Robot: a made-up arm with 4 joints.
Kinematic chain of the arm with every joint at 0, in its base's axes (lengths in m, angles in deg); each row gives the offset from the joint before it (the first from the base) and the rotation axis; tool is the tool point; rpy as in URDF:
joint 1: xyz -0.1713 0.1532 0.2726 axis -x
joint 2: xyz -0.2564 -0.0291 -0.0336 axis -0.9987 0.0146 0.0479
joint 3: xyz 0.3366 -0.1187 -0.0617 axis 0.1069 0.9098 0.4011
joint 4: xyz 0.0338 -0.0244 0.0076 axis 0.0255 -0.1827 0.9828
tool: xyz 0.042 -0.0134 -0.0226 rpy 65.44 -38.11 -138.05
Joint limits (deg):
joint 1: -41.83..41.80
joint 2: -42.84..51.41
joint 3: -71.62..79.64
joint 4: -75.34..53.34
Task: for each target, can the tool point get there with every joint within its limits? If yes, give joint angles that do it. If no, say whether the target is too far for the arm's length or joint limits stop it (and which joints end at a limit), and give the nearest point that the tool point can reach.
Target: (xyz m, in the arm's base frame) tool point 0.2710 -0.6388 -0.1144
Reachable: no: too far | nearest point -0.0395 -0.0689 0.1641 | short by 0.706 m
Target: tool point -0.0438 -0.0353 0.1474
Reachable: yes | joints -20.69 33.29 42.63 -41.61
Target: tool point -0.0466 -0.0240 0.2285
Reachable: yes | joints -32.43 38.24 -55.21 -4.98
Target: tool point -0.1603 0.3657 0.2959
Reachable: no: joint limits stop it (at a limit: joint 1, joint 2, joint 3, joint 4) | nearest point -0.0849 0.2622 0.1242 | short by 0.214 m
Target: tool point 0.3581 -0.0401 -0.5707
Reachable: no: too far | nearest point -0.0351 0.0985 0.0341 | short by 0.735 m
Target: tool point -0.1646 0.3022 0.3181
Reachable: no: joint limits stop it (at a limit: joint 1, joint 2, joint 3, joint 4) | nearest point -0.0849 0.2622 0.1242 | short by 0.213 m
